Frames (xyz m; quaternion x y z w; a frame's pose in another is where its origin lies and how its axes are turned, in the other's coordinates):
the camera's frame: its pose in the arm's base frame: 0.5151 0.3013 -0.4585 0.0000 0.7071 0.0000 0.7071
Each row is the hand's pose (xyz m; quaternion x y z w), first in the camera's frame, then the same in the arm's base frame.
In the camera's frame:
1: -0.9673 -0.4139 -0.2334 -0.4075 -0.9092 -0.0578 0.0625
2: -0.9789 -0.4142 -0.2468 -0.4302 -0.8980 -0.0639 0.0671
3: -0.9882 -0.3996 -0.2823 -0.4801 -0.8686 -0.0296 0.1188
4: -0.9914 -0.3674 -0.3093 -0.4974 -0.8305 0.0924 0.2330
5: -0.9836 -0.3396 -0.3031 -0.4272 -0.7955 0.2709 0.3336
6: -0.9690 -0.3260 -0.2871 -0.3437 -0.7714 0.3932 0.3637
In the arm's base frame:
1: 0.2817 -0.1126 0.5088 -0.3290 -0.5987 0.2473 0.6871
2: 0.2683 -0.1129 0.5204 -0.3494 -0.5875 0.2590 0.6824
3: 0.2328 -0.0983 0.5297 -0.3604 -0.5302 0.3186 0.6982
4: 0.2058 -0.0661 0.5329 -0.2864 -0.4225 0.4171 0.7520
5: 0.2120 -0.0383 0.5251 -0.1105 -0.3266 0.4936 0.7984
6: 0.2280 -0.0247 0.5105 0.0350 -0.2883 0.5210 0.8026

